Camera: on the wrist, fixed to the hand. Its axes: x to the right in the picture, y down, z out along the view.
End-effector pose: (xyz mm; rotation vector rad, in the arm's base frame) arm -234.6 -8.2 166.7 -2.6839 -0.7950 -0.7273
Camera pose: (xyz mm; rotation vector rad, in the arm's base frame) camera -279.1 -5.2 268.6 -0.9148 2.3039 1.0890
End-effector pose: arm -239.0 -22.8 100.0 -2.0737 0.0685 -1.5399
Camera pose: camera -333.4 -39.9 156.2 -0.2919 1.4569 1.1034
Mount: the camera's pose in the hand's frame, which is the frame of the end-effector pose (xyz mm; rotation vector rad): 22.7 -37.1 -102.4 0.1784 -0.8822 2.9975
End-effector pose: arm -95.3 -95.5 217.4 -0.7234 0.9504 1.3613
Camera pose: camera -73.6 -178.4 146.4 -1.4867 -0.4073 -1.6473
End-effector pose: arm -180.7 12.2 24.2 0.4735 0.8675 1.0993
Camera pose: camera -237.3 10.0 -71.5 -1.4408 0.9825 -1.6050
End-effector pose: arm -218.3 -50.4 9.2 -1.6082 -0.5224 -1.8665
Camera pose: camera -320.3 -94.2 16.1 -0.8477 1.0295 1.0694
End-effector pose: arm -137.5 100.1 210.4 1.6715 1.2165 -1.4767
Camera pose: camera -128.1 210.9 214.8 0.6929 -1.6380 0.1766
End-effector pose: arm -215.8 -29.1 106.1 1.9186 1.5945 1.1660
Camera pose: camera -319.1 -18.8 146.2 -1.8175 1.8328 0.1023
